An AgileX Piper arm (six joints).
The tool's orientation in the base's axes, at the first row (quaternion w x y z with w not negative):
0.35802 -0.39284 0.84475 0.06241
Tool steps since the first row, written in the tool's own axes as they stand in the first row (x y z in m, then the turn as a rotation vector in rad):
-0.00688 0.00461 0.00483 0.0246 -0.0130 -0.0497
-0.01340 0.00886 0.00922 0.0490 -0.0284 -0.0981
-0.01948 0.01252 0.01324 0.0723 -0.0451 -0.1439
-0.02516 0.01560 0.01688 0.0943 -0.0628 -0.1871
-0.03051 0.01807 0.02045 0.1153 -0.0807 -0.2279
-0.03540 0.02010 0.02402 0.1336 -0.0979 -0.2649
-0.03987 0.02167 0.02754 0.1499 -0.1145 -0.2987
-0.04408 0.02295 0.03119 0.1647 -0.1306 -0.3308
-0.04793 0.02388 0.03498 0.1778 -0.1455 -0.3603
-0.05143 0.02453 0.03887 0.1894 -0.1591 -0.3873
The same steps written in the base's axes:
0.00241 0.00928 0.00013 -0.0291 -0.0433 0.0228
0.00468 0.01792 0.00042 -0.0557 -0.0877 0.0451
0.00696 0.02574 0.00079 -0.0795 -0.1312 0.0665
0.00928 0.03277 0.00129 -0.1005 -0.1737 0.0871
0.01184 0.03915 0.00173 -0.1197 -0.2147 0.1065
0.01451 0.04494 0.00194 -0.1360 -0.2521 0.1248
0.01730 0.05014 0.00200 -0.1501 -0.2866 0.1419
0.02025 0.05504 0.00184 -0.1630 -0.3192 0.1587
0.02338 0.05952 0.00140 -0.1745 -0.3489 0.1744
0.02660 0.06364 0.00071 -0.1850 -0.3758 0.1891

